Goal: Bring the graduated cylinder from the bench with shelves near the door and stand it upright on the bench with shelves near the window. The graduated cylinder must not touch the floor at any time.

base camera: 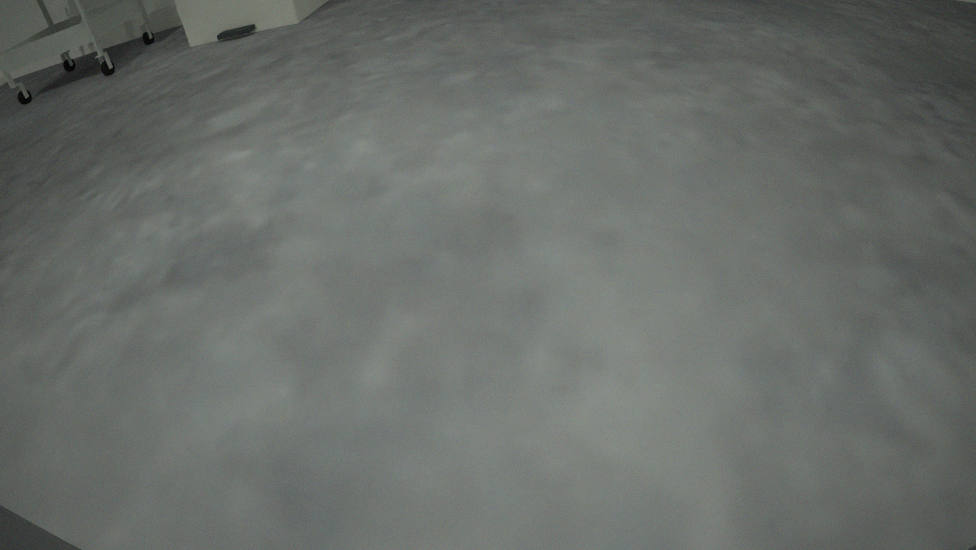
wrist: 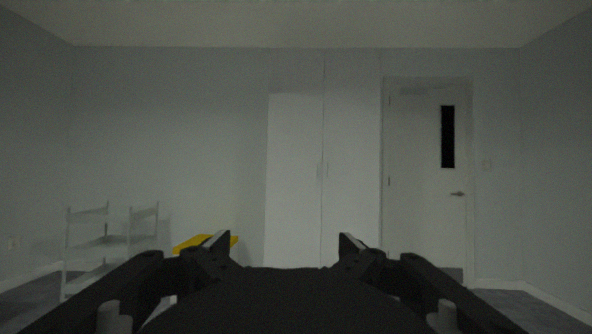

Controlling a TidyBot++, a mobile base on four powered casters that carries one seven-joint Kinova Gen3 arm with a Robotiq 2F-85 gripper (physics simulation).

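Frame: origin at the arm's base, x up, y ahead, z left, level; millimetres.
Seen in the pictures: gripper, between the fingertips: (wrist: 285, 243).
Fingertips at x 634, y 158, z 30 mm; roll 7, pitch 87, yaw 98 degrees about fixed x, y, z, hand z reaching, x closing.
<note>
A point is followed by its place in that frame.
My gripper (wrist: 285, 243) {x 634, y 158, z 30 mm} is open, with its two dark fingers apart and the wall and a tall cabinet showing between them. The door (wrist: 425, 190) {x 550, y 1950, z -1293 mm} stands in the far wall, right of the middle in the wrist view. The graduated cylinder does not show in the wrist view or the base camera view. Neither bench with shelves shows in these views.
A tall white cabinet (wrist: 295, 175) {x 672, y 1552, z 29 mm} (base camera: 235, 13) stands left of the door. A wheeled cart (wrist: 64, 250) {x 61, y 1479, z 1764 mm} (base camera: 92, 32) {x -238, y 1522, z 1322 mm} stands at the far left. A yellow-topped object (wrist: 192, 243) {x 53, y 1696, z 915 mm} shows behind the left finger. A light switch (wrist: 486, 164) {x 829, y 1944, z -1902 mm} is right of the door.
</note>
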